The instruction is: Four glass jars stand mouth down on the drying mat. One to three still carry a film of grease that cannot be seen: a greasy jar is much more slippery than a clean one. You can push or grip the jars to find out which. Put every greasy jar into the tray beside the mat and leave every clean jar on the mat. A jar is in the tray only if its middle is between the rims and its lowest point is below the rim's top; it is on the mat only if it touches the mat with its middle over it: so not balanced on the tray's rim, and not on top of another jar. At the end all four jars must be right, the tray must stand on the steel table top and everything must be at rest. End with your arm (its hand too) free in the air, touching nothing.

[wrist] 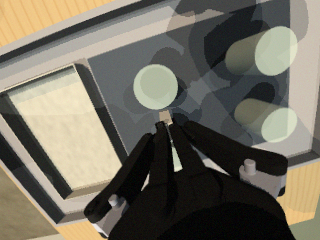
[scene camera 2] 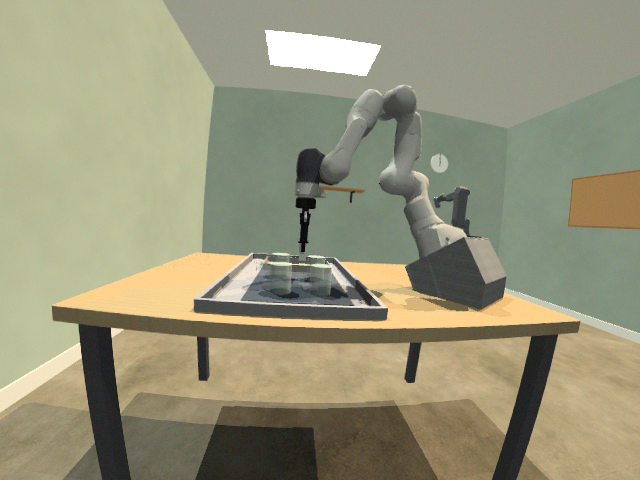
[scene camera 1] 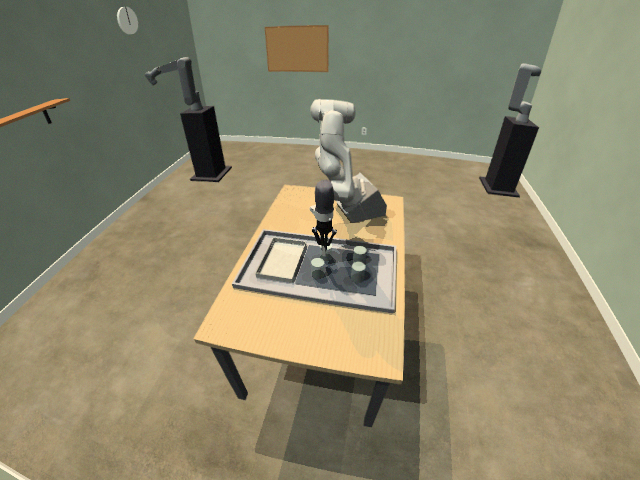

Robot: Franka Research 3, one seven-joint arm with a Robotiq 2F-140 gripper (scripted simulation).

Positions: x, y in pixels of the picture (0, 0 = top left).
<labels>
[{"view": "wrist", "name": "my gripper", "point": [165, 116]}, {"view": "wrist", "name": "jar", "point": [155, 86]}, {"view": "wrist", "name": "tray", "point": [60, 126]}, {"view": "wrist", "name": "jar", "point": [271, 52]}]
</labels>
